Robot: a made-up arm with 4 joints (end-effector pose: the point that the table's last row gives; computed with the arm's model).
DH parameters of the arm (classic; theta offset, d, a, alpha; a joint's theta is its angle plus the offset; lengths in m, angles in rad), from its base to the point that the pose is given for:
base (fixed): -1.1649 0 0.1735 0
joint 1: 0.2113 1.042 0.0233 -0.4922
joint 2: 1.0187 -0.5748 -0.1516 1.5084
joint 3: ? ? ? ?
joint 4: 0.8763 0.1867 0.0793 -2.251
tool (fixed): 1.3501 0.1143 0 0
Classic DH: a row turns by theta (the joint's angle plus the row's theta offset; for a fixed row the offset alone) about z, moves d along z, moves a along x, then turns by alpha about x.
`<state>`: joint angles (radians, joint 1 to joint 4).
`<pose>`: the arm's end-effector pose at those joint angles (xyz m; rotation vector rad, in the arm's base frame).
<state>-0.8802 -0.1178 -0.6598 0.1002</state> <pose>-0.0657 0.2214 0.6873 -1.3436 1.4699 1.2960</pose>
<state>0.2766 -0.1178 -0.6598 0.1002</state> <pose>-0.3342 -0.1291 0.6873 -2.3126 0.5951 1.9283</pose>
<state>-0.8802 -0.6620 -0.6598 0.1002</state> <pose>0.0865 0.1453 0.5978 -1.0097 1.9041 0.8763</pose>
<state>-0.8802 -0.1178 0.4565 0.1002</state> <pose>-0.2067 0.3137 0.5674 -2.3709 1.2615 0.3101</pose>
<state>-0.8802 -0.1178 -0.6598 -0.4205</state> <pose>-0.0430 0.1756 0.6535 -0.9380 1.9488 1.0700</pose>
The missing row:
joint 3: 0.4358 -0.1727 -0.1022 -1.2637
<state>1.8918 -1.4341 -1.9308 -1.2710</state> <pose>0.2052 -0.1672 0.4430 1.2266 -2.4191 -0.8771</pose>
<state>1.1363 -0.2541 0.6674 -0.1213</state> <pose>-0.2508 -0.5587 0.5192 -2.5634 -1.1827 0.4660</pose>
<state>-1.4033 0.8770 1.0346 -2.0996</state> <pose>-0.2913 0.1864 0.6709 -0.1540 1.1764 -0.2512</pose>
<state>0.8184 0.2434 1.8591 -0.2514</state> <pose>-0.2577 -0.5798 0.4337 -1.4811 -1.4818 -0.2638</pose>
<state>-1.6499 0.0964 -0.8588 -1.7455</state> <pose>0.0631 0.1289 0.6186 1.2621 2.4149 0.3472</pose>
